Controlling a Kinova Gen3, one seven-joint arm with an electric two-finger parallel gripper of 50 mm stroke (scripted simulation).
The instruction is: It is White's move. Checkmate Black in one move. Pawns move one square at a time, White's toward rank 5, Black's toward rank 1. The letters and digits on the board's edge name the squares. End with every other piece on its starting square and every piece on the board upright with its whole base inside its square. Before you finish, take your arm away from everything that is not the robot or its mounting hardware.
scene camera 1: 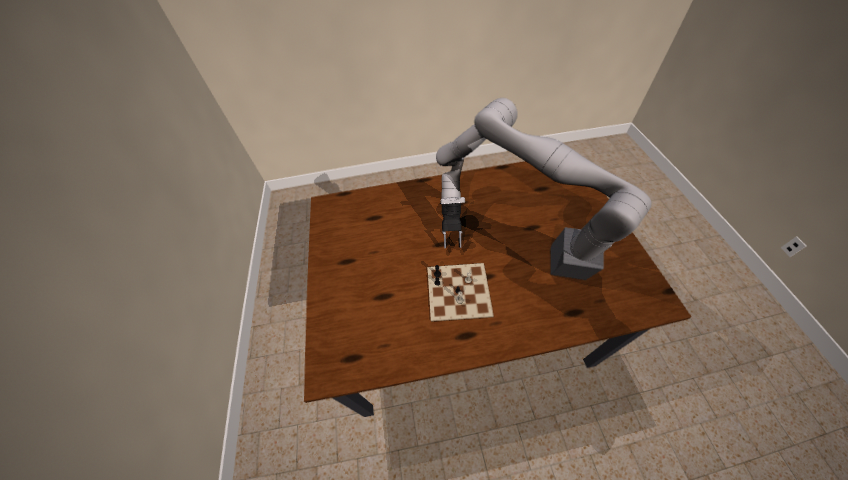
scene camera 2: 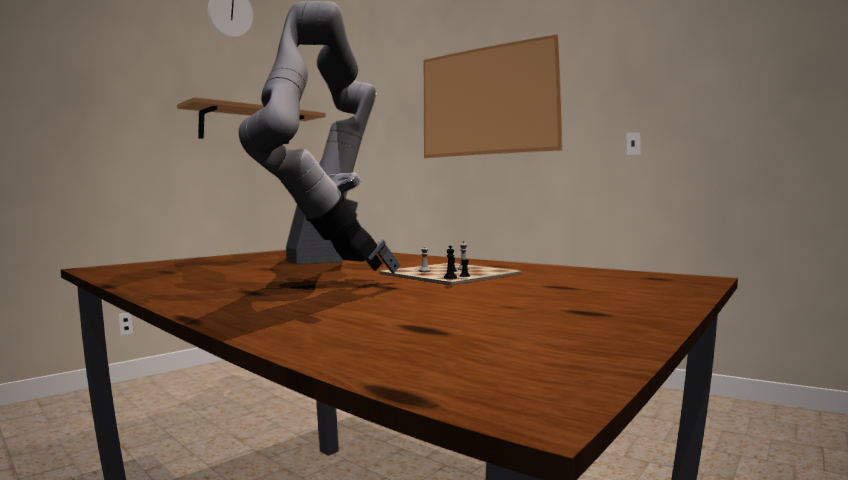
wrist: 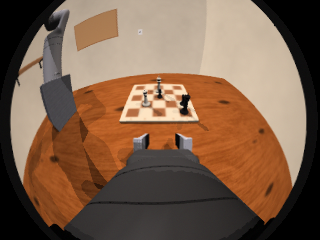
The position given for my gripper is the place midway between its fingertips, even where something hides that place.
In view: my gripper (scene camera 2: 387, 267) and a chessboard (scene camera 1: 476, 303).
The chessboard also shows in scene camera 2 (scene camera 2: 438, 271) and in the wrist view (wrist: 166, 109). My gripper is seen too in the wrist view (wrist: 162, 139).
